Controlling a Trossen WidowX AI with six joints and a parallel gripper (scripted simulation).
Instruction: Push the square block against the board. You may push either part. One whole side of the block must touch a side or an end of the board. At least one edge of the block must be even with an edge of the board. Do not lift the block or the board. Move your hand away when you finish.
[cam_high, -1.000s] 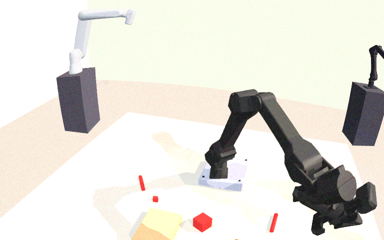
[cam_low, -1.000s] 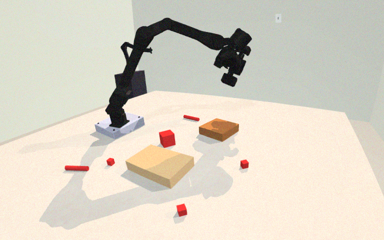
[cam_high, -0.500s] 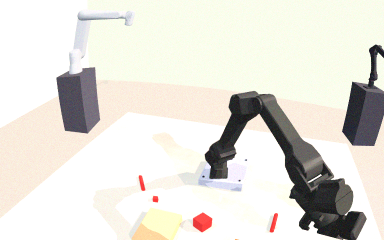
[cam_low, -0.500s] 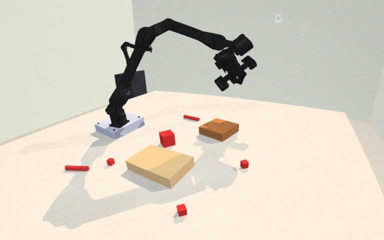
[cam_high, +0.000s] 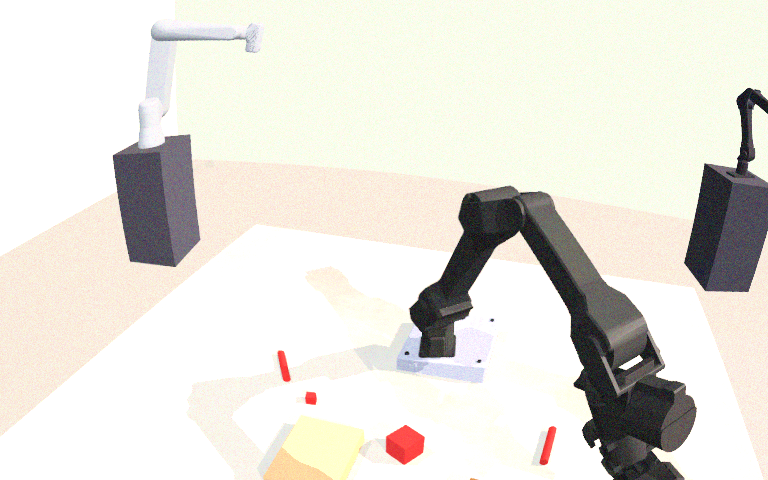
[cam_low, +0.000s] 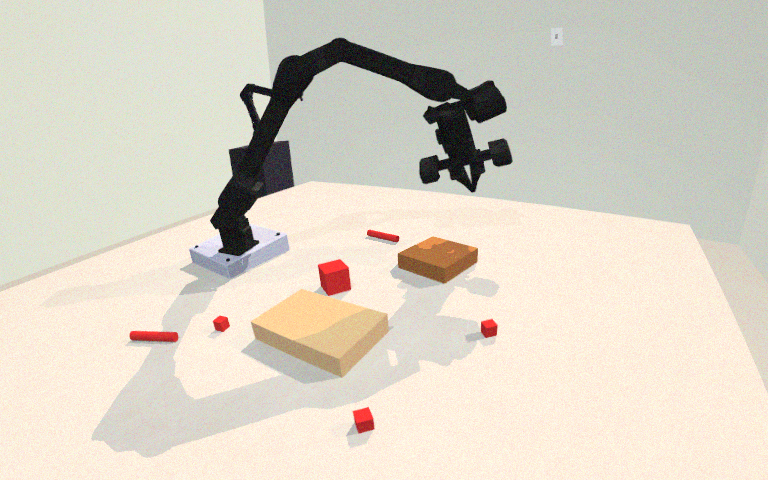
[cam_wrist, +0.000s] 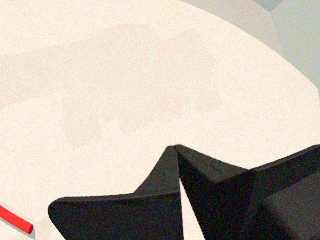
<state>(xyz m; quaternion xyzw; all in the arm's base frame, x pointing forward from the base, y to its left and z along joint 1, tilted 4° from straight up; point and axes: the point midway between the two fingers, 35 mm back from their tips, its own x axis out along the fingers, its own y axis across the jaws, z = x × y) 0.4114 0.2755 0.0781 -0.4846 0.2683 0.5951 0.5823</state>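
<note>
Now: the square block 3 cm behind my gripper tip, 19 cm to the right of it and 8 cm below it. From my gripper tip the other things lie so: board 12 cm behind, 45 cm to the right, 8 cm below; then red cube 17 cm behind, 32 cm to the right, 7 cm below.
</note>
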